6 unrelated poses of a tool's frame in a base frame.
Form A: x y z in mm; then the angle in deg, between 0 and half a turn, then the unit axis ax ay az.
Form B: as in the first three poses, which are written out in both.
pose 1, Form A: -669.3 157.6 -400.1 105.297 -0.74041 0.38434 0.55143
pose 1, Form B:
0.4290 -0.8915 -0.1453 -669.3
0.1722 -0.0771 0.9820 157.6
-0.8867 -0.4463 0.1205 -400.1
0 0 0 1

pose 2, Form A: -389.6 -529.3 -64.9 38.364 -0.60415 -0.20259 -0.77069
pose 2, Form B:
0.8629 0.5048 -0.0252 -389.6
-0.4519 0.7929 0.4087 -529.3
0.2263 -0.3413 0.9123 -64.9
0 0 0 1

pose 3, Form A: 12.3 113.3 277.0 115.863 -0.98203 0.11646 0.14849
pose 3, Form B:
0.9489 -0.2979 -0.1046 12.3
-0.0306 -0.4167 0.9085 113.3
-0.3142 -0.8588 -0.4046 277.0
0 0 0 1

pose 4, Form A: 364.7 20.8 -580.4 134.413 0.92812 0.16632 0.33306
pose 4, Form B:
0.7644 0.0245 0.6443 364.7
0.5003 -0.6528 -0.5688 20.8
0.4066 0.7571 -0.5113 -580.4
0 0 0 1

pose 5, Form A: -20.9 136.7 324.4 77.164 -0.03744 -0.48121 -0.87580
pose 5, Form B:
0.2233 0.8679 -0.4437 -20.9
-0.8399 0.4023 0.3643 136.7
0.4947 0.2913 0.8188 324.4
0 0 0 1

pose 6, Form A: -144.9 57.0 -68.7 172.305 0.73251 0.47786 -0.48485
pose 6, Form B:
0.0773 0.7618 -0.6431 -144.9
0.6320 -0.5364 -0.5594 57.0
-0.7711 -0.3632 -0.5230 -68.7
0 0 0 1

